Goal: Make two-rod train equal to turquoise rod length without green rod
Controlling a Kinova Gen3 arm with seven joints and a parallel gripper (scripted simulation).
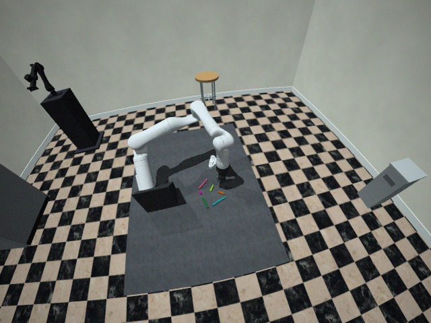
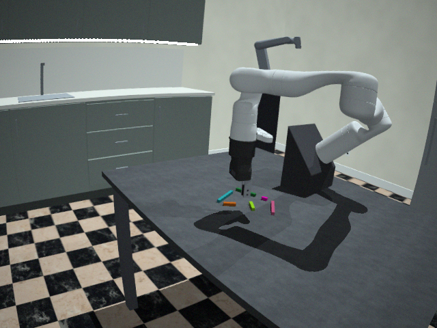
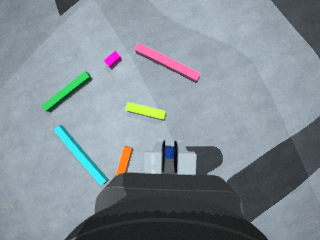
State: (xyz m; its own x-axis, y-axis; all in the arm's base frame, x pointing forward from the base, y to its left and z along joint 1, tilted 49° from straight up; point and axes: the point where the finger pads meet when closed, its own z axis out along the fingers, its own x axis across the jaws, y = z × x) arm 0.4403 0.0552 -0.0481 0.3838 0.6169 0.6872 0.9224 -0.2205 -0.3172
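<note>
The lime rod lies 7 cm below my hand, 5 cm behind it and 1 cm to the right of it. Also, from my hand: orange rod (7 cm below, 6 cm to the right); small blue rod (1 cm below); pink rod (10 cm behind, 7 cm below, 4 cm to the left).
</note>
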